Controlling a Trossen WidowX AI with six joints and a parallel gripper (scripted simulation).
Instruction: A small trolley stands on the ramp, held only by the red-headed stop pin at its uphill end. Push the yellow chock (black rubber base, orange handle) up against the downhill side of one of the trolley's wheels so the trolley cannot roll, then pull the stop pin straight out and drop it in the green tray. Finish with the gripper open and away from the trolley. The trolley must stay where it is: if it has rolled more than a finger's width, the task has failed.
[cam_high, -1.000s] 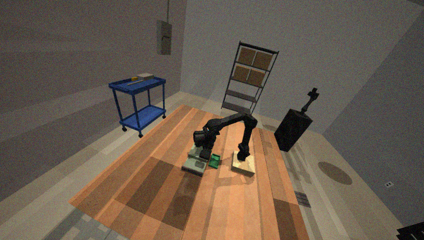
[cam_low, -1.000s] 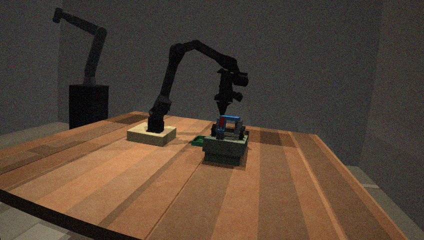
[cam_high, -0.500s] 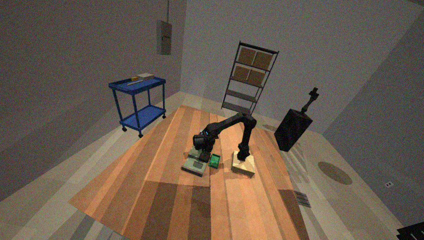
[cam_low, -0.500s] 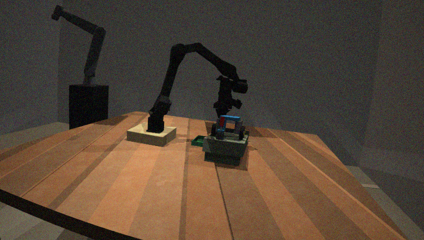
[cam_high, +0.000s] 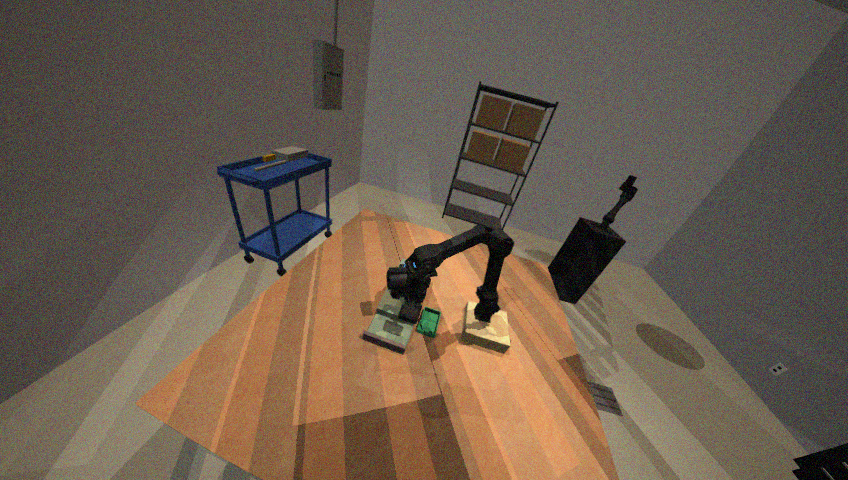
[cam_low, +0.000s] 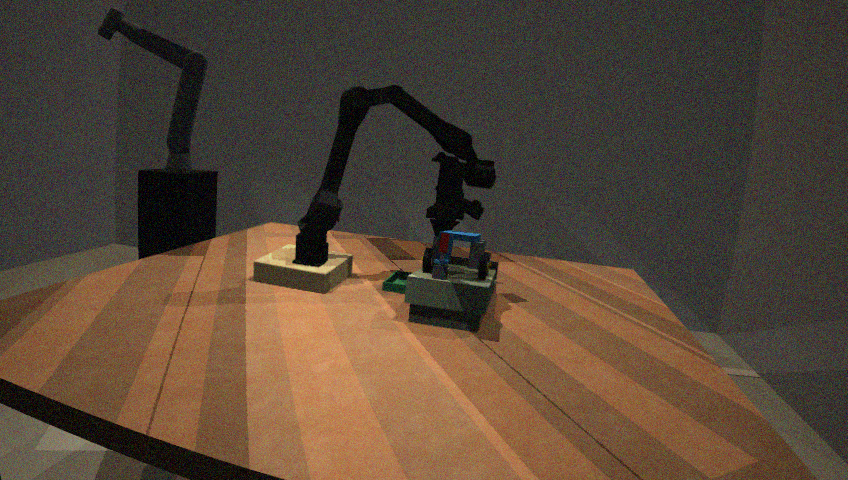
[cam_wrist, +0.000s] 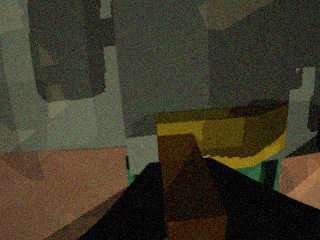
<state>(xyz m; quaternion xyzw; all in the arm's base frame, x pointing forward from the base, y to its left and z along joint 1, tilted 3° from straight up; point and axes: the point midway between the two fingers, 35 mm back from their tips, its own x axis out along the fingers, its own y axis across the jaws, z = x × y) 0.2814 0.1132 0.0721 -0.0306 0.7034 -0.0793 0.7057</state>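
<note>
My gripper tip is 2 cm short of the red-headed stop pin, 23 cm to the left of it and 4 cm below it. The rest, counted from my gripper tip: ramp (5 cm ahead, 13 cm to the right, 4 cm below); green tray (8 cm behind, 3 cm to the right, 10 cm below); yellow chock (2 cm to the right, 1 cm below).
</note>
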